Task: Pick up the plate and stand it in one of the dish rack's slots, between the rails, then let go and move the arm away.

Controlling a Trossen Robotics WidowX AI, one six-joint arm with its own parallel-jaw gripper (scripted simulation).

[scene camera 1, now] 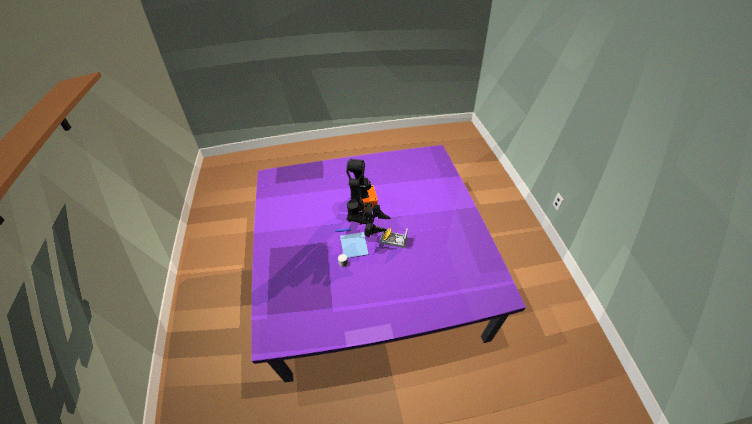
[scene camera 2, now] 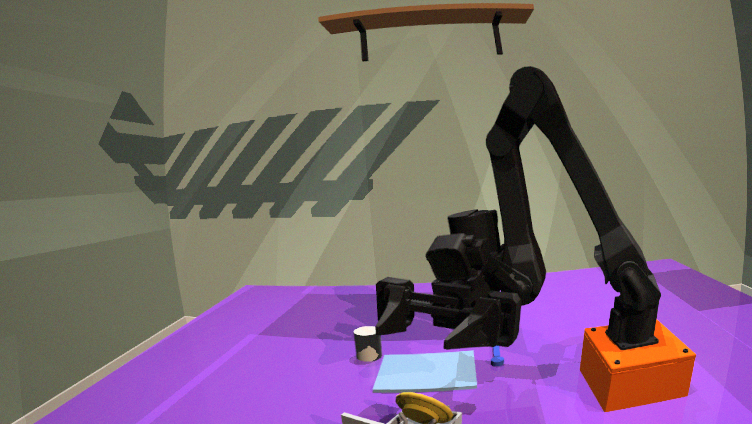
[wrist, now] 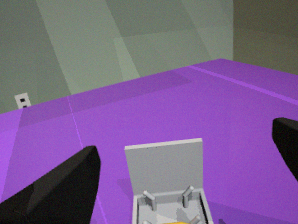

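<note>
Open and holding nothing, the gripper (scene camera 2: 409, 338) is in view together with a small cup (scene camera 2: 368, 346) and a light blue mat (scene camera 2: 426, 372). The wrist view shows the gripper (wrist: 184, 141) too, while the small cup is out of frame in the wrist view.
</note>
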